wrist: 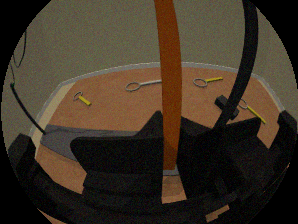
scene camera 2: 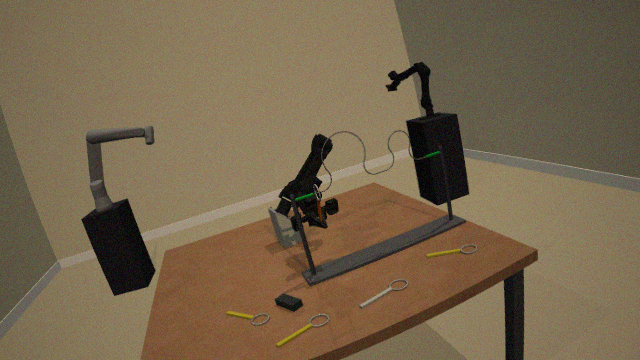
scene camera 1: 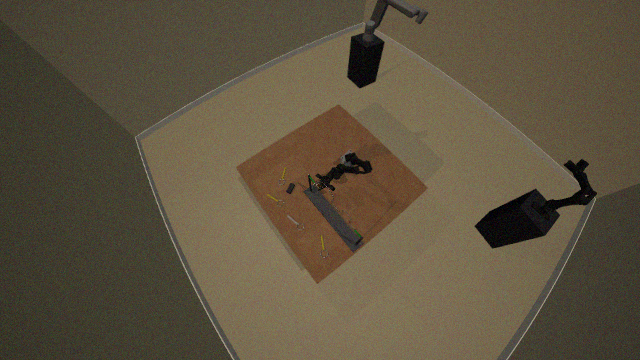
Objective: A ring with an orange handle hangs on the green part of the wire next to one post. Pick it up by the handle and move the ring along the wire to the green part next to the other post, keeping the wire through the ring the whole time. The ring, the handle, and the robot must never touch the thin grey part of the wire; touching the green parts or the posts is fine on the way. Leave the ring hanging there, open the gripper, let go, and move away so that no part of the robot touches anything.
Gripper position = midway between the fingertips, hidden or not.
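Observation:
There's my gripper (scene camera 2: pixel 326 227), and you'd find that same gripper (wrist: pixel 161 115) from the wrist as well.

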